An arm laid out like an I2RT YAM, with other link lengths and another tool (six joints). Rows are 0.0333 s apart.
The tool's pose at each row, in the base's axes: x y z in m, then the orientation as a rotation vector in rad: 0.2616, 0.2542, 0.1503, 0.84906, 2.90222, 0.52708; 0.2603, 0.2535, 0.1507, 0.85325, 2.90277, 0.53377; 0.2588, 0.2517, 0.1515, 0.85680, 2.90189, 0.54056; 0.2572, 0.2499, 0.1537, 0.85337, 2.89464, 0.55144; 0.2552, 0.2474, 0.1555, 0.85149, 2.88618, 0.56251; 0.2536, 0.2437, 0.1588, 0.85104, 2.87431, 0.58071; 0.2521, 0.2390, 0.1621, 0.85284, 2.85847, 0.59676; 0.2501, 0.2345, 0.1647, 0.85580, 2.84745, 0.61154; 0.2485, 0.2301, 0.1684, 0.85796, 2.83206, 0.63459
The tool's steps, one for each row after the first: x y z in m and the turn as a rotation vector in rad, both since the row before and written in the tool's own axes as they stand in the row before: 0.0007, -0.0011, -0.0008, -0.00319, 0.00337, 0.00311; 0.0003, -0.0019, -0.0015, -0.00382, 0.00205, 0.00272; 0.0005, -0.0015, -0.0029, -0.00919, -0.00321, -0.00156; 0.0004, -0.0023, -0.0028, -0.00961, -0.00395, -0.00049; -0.0006, -0.0025, -0.0045, -0.01480, -0.00420, 0.00095; -0.0012, -0.0031, -0.0049, -0.01489, -0.00807, 0.00239; -0.0007, -0.0034, -0.0043, -0.01223, -0.00400, 0.00309; -0.0010, -0.0027, -0.0052, -0.01868, -0.00475, 0.00324
